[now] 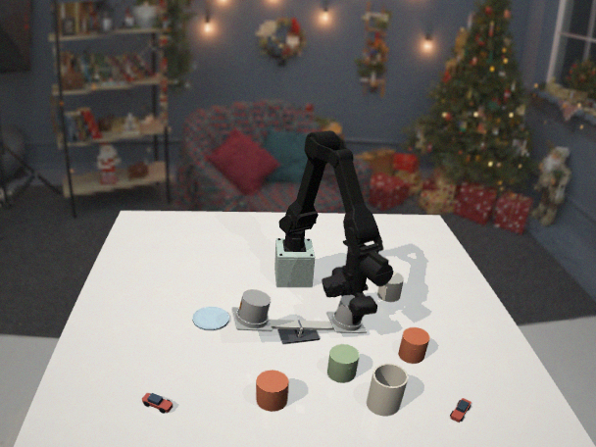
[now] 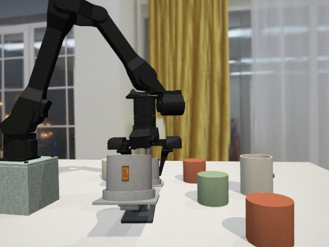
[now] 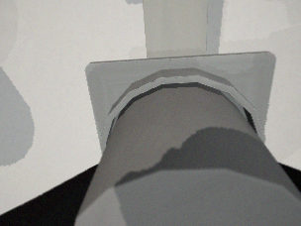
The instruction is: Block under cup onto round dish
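Right now my gripper tip is 14 cm to the right of the beige cup, 14 cm past it and 1 cm above it. The rest, counted from my gripper tip: pale grey block 1 cm below; then green cylinder 19 cm ahead, 4 cm to the right, 1 cm below; then pale blue round dish 37 cm to the right, 5 cm behind, 4 cm below.
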